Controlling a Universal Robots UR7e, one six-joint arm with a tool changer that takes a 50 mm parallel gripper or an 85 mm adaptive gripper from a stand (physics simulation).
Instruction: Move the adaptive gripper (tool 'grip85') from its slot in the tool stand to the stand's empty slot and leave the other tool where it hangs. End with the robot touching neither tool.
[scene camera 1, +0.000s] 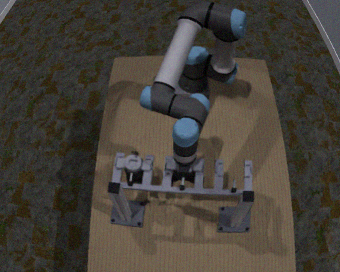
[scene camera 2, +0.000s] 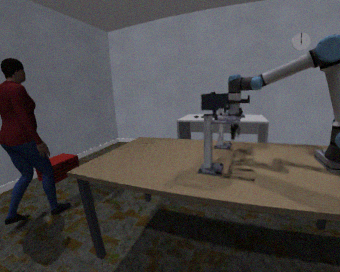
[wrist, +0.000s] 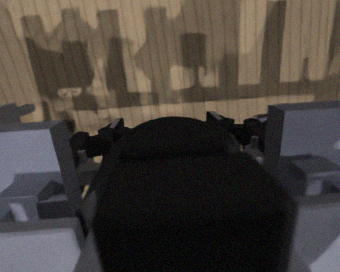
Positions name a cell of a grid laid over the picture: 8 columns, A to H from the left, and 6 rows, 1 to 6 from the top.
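My adaptive gripper (wrist: E4) is here, 50 mm from the lens.
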